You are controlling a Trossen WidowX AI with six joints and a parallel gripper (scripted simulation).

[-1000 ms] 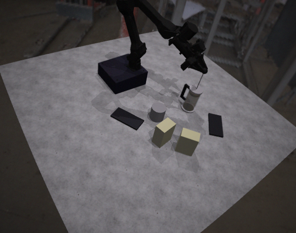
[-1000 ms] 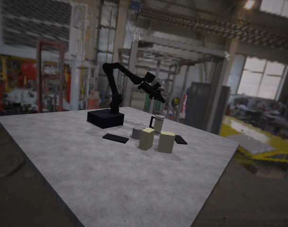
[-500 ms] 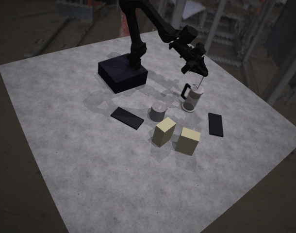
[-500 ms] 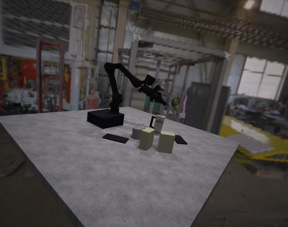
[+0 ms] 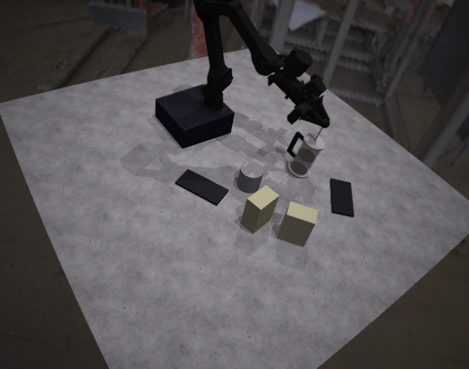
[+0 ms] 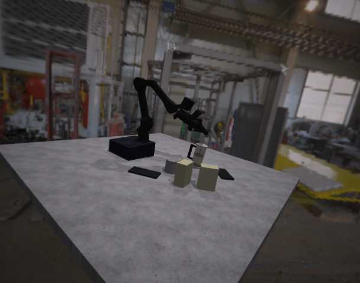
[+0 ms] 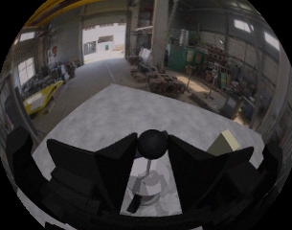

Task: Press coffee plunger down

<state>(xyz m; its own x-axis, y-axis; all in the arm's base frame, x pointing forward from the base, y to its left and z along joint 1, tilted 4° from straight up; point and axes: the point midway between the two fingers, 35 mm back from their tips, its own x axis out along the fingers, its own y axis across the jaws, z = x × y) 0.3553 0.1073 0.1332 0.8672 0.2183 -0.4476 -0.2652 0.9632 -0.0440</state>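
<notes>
Now: the glass coffee press 40 mm behind my gripper tip and 110 mm below it.
</notes>
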